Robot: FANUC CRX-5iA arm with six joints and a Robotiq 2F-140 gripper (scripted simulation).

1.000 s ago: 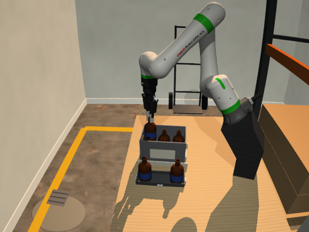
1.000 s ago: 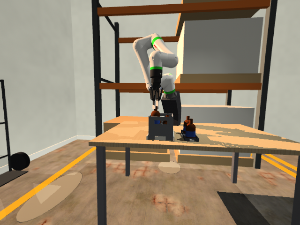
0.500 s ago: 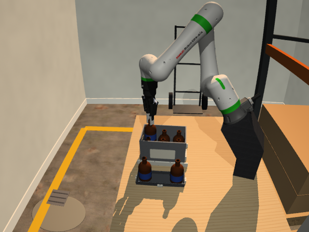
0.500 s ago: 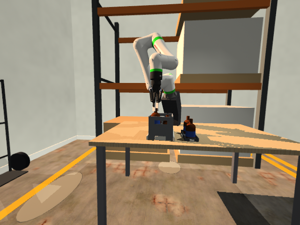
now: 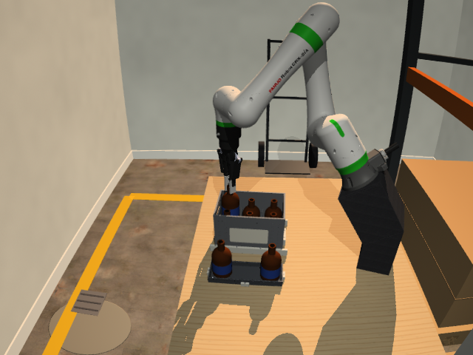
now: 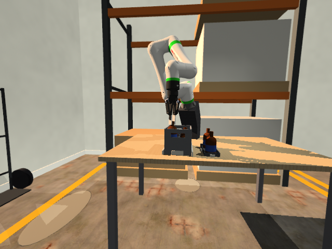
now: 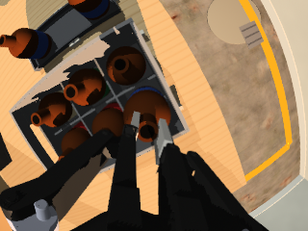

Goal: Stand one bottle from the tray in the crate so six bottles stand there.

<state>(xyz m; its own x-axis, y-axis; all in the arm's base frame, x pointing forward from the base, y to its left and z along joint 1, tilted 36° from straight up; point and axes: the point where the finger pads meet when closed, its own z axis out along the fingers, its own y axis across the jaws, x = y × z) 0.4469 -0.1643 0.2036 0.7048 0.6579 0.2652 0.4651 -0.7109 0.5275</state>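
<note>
Right now my hand is 90 mm above the glass bottle. Also, from my hand: tray 30 mm behind, 280 mm to the left, 220 mm below; then grey crate 80 mm behind, 60 mm to the left, 150 mm below.
</note>
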